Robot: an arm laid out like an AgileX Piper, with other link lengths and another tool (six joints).
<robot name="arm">
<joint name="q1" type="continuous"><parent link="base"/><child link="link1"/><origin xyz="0.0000 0.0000 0.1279" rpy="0.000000 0.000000 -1.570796"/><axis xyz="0 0 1"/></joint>
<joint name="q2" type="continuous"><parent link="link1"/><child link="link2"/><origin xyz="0.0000 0.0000 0.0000" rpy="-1.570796 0.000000 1.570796"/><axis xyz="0 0 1"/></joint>
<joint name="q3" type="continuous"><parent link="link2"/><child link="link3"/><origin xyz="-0.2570 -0.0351 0.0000" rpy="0.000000 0.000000 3.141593"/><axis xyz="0 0 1"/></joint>
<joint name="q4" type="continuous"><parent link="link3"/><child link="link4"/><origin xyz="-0.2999 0.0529 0.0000" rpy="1.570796 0.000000 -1.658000"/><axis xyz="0 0 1"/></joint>
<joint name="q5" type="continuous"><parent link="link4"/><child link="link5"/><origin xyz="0.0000 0.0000 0.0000" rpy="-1.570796 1.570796 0.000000"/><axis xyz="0 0 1"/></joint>
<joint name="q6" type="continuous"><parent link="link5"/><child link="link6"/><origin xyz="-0.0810 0.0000 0.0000" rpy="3.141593 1.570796 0.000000"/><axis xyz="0 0 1"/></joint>
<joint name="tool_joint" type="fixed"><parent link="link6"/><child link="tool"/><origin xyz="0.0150 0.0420 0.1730" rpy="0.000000 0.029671 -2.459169"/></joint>
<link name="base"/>
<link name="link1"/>
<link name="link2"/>
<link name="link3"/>
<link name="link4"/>
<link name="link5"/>
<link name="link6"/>
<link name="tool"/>
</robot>
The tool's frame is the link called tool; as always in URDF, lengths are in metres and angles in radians. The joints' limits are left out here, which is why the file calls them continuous.
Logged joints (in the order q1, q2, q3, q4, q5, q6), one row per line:
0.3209 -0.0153 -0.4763 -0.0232 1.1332 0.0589
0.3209 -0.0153 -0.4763 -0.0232 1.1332 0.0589
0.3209 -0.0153 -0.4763 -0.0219 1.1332 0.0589
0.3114 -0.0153 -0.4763 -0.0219 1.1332 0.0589
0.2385 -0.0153 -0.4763 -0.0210 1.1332 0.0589
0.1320 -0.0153 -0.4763 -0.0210 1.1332 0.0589
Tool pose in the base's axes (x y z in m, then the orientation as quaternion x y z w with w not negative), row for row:
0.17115 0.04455 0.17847 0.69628 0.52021 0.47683 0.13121
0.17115 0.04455 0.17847 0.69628 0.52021 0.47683 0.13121
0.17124 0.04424 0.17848 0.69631 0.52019 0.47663 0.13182
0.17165 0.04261 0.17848 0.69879 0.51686 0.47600 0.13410
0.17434 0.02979 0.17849 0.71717 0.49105 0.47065 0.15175
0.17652 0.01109 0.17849 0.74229 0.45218 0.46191 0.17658
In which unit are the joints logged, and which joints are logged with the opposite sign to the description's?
The joints are logged in radians. Opposite sign: q4, q6.
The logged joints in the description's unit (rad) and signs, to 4 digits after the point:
0.3209 -0.0153 -0.4763 0.0232 1.1332 -0.0589
0.3209 -0.0153 -0.4763 0.0232 1.1332 -0.0589
0.3209 -0.0153 -0.4763 0.0219 1.1332 -0.0589
0.3114 -0.0153 -0.4763 0.0219 1.1332 -0.0589
0.2385 -0.0153 -0.4763 0.0210 1.1332 -0.0589
0.1320 -0.0153 -0.4763 0.0210 1.1332 -0.0589

